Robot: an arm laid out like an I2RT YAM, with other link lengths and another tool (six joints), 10 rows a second.
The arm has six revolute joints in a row. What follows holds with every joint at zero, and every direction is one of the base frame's. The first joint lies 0.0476 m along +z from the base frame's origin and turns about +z. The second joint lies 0.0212 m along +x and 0.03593 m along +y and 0.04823 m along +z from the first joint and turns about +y. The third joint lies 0.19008 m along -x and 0.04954 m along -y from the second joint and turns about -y. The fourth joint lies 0.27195 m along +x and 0.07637 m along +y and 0.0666 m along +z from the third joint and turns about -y. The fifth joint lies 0.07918 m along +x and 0.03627 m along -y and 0.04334 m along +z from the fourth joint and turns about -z. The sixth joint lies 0.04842 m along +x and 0.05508 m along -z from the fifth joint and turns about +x. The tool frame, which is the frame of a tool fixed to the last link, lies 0.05 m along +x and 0.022 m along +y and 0.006 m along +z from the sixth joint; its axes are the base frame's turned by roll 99.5, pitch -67.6 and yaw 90 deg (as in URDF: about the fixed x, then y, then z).
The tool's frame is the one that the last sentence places.
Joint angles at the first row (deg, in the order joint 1, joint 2, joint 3, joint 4, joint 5, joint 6):
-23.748 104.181 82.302 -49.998 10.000 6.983
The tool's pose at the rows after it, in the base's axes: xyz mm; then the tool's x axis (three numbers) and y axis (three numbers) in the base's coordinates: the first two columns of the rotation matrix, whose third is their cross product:
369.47 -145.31 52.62 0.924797 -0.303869 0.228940 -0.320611 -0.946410 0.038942
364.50 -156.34 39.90 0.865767 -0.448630 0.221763 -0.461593 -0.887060 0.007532
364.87 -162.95 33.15 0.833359 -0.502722 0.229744 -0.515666 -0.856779 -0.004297
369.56 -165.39 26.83 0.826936 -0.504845 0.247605 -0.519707 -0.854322 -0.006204
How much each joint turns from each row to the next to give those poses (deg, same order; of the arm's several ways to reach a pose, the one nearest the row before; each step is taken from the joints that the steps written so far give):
-1.880 2.471 -0.022 -1.004 -0.001 8.065
-1.508 1.637 -0.569 0.349 0.000 7.606
-0.721 1.160 -0.064 1.201 -0.021 2.951
0.022 1.180 -0.044 2.230 0.021 0.306

